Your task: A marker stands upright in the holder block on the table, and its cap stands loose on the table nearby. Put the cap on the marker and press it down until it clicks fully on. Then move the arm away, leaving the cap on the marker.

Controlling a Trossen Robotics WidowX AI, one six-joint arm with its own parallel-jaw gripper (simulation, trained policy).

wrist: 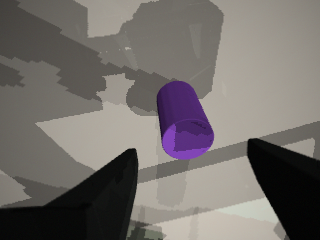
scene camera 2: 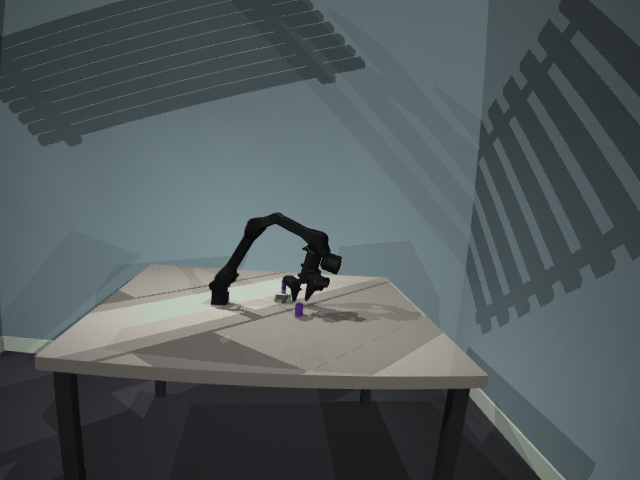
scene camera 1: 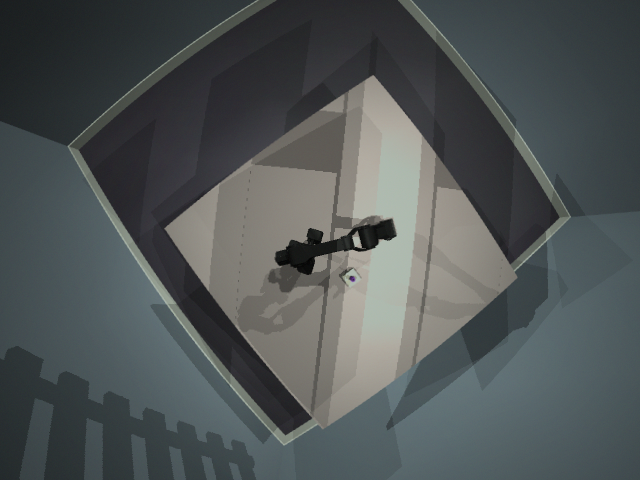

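I can see my gripper (scene camera 2: 299,301) here. In the wrist view there is my gripper again (wrist: 191,151), and there I also see a purple cap (wrist: 186,133).
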